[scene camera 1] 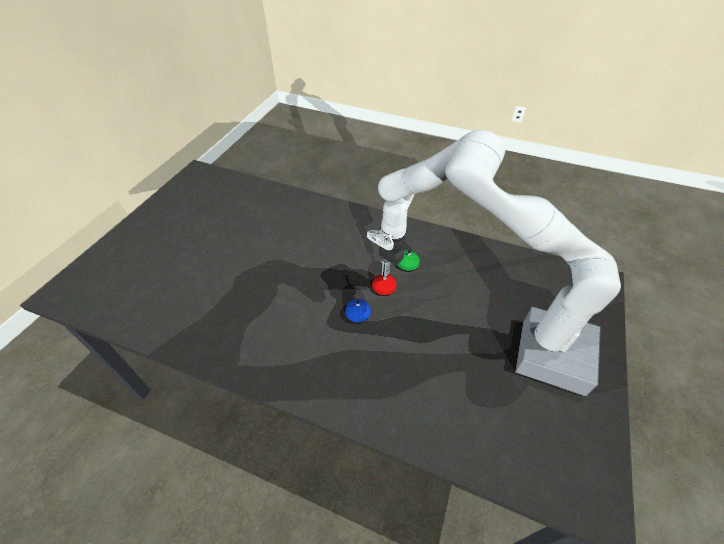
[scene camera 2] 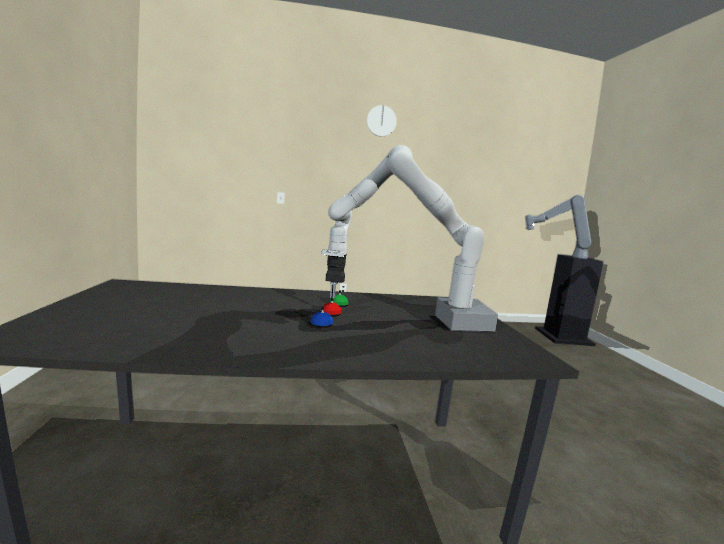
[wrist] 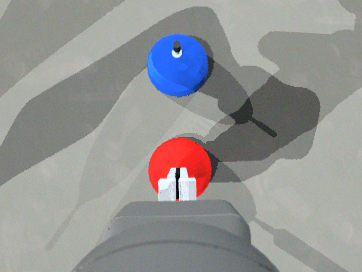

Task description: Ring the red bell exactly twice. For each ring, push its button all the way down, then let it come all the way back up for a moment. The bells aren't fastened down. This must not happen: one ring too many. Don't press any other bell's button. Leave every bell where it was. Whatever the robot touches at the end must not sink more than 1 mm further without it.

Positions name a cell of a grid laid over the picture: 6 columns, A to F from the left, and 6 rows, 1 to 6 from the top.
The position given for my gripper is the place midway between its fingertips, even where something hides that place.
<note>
I see my gripper (wrist: C4), a blue bell (wrist: C2) and a red bell (wrist: C4).
</note>
